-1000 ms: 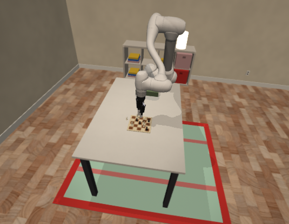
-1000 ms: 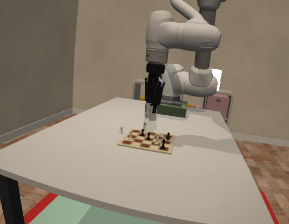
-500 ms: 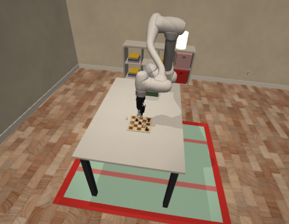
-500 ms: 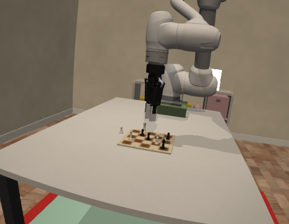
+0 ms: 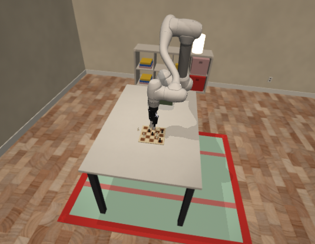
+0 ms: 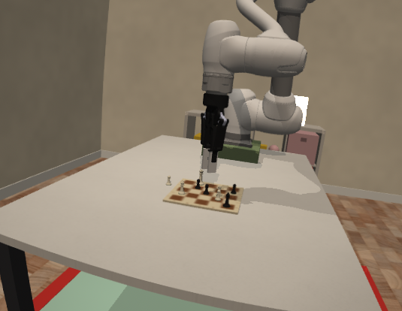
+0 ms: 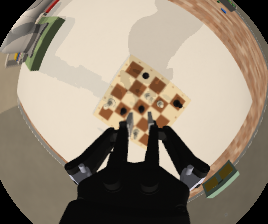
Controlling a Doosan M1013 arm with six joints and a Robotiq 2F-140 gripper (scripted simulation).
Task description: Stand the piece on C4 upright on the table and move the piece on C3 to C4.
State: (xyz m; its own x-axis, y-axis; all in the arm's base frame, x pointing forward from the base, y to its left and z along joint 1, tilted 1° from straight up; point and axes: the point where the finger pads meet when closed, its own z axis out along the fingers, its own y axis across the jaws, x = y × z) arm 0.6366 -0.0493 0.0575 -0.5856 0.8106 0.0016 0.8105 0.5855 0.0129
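Now: the chessboard 11 cm below my hand. Round my hand: black chess piece 8 cm ahead, 7 cm to the left, 9 cm below; tall white piece 8 cm behind, 3 cm to the right, 8 cm below.
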